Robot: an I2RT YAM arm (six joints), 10 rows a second.
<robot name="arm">
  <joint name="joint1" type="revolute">
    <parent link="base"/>
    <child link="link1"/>
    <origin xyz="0 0 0.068" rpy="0 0 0"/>
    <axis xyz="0 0 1"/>
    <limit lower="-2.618" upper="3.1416"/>
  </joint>
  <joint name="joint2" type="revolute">
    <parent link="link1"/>
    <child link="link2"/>
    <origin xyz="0.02 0.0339 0.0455" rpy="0 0 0"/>
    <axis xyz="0 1 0"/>
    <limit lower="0" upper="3.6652"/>
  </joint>
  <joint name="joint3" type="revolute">
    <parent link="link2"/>
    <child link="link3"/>
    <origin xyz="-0.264 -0.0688 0" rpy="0 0 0"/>
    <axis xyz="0 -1 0"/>
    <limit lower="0" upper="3.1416"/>
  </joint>
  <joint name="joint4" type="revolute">
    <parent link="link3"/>
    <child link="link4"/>
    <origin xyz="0.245 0.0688 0.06" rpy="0 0 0"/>
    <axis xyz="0 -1 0"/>
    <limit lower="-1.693" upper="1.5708"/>
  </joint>
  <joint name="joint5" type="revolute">
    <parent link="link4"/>
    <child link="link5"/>
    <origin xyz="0.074 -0.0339 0.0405" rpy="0 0 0"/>
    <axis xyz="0 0 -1"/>
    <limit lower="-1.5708" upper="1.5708"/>
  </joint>
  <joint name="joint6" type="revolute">
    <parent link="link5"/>
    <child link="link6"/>
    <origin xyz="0.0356 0 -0.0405" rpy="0 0 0"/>
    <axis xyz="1 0 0"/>
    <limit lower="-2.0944" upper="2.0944"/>
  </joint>
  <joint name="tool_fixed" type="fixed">
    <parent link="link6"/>
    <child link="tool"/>
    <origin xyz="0 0 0" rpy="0 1.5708 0"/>
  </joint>
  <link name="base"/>
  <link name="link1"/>
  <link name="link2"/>
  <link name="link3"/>
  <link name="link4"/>
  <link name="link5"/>
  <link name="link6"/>
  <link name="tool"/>
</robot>
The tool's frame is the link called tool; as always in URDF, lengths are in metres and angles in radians.
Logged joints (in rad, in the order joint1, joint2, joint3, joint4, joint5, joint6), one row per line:
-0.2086 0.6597 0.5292 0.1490 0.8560 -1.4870
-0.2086 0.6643 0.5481 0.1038 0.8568 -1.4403
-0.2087 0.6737 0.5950 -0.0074 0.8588 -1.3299
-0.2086 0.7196 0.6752 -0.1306 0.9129 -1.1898
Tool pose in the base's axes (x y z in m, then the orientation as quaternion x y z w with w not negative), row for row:
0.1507 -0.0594 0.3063 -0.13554 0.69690 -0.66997 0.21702
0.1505 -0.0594 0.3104 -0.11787 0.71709 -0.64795 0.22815
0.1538 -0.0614 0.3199 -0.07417 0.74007 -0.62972 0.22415
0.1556 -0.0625 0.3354 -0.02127 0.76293 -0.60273 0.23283
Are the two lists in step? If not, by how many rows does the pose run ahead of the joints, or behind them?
The pose runs 1 row ahead of the joints: the pose in row i belongs to the joints in row i + 1.
